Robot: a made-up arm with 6 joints. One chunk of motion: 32 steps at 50 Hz.
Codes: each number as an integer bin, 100 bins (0 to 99) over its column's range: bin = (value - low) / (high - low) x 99, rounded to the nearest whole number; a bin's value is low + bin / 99 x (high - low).
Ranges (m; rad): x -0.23..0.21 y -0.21..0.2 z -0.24..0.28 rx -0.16..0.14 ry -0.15..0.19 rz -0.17..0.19
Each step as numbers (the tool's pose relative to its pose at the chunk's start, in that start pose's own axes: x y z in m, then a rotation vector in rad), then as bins.
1 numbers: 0.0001 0.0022 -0.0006 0.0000 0.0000 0.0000
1 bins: 52 51 46 53 44 47
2 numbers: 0.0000 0.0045 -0.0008 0.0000 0.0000 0.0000
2 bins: 52 52 46 53 44 47
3 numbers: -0.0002 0.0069 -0.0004 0.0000 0.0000 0.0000
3 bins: 52 52 46 53 44 47
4 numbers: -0.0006 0.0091 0.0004 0.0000 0.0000 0.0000
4 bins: 52 53 46 53 44 47
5 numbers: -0.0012 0.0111 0.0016 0.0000 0.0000 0.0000
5 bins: 51 53 46 53 44 47
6 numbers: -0.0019 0.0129 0.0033 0.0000 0.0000 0.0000
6 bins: 51 54 46 53 44 47
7 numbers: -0.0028 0.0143 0.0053 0.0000 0.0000 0.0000
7 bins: 51 54 47 53 44 47
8 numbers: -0.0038 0.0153 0.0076 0.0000 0.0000 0.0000
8 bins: 51 54 47 53 44 47
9 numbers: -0.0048 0.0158 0.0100 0.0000 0.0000 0.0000
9 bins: 51 55 48 53 44 47
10 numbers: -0.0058 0.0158 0.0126 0.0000 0.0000 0.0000
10 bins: 50 55 48 53 44 47
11 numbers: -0.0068 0.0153 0.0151 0.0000 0.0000 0.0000
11 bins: 50 54 49 53 44 47
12 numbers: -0.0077 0.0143 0.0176 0.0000 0.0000 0.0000
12 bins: 50 54 49 53 44 47
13 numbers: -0.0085 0.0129 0.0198 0.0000 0.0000 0.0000
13 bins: 50 54 49 53 44 47
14 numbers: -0.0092 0.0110 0.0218 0.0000 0.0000 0.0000
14 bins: 50 53 50 53 44 47
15 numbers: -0.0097 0.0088 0.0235 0.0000 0.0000 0.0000
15 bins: 50 53 50 53 44 47
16 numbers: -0.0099 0.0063 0.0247 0.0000 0.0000 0.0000
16 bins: 50 52 50 53 44 47
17 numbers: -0.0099 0.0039 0.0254 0.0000 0.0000 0.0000
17 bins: 50 52 51 53 44 47
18 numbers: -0.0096 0.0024 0.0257 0.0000 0.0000 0.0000
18 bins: 50 51 51 53 44 47
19 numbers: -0.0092 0.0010 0.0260 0.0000 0.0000 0.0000
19 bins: 50 51 51 53 44 47
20 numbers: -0.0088 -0.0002 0.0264 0.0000 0.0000 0.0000
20 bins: 50 51 51 53 44 47
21 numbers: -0.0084 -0.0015 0.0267 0.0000 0.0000 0.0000
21 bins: 50 50 51 53 44 47
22 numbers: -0.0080 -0.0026 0.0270 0.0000 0.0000 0.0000
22 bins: 50 50 51 53 44 47
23 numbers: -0.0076 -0.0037 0.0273 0.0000 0.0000 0.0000
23 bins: 50 50 51 53 44 47
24 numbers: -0.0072 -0.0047 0.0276 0.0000 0.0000 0.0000
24 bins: 50 50 51 53 44 47
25 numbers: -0.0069 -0.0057 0.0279 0.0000 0.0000 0.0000
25 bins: 50 49 51 53 44 47
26 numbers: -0.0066 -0.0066 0.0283 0.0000 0.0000 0.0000
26 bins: 50 49 51 53 44 47
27 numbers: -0.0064 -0.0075 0.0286 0.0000 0.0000 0.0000
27 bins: 50 49 51 53 44 47
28 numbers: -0.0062 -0.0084 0.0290 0.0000 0.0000 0.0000
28 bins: 50 49 51 53 44 47
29 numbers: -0.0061 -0.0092 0.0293 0.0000 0.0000 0.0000
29 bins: 50 48 51 53 44 47
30 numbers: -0.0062 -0.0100 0.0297 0.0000 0.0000 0.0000
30 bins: 50 48 51 53 44 47
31 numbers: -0.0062 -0.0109 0.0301 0.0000 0.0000 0.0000
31 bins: 50 48 51 53 44 47
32 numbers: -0.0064 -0.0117 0.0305 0.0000 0.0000 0.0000
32 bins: 50 48 51 53 44 47
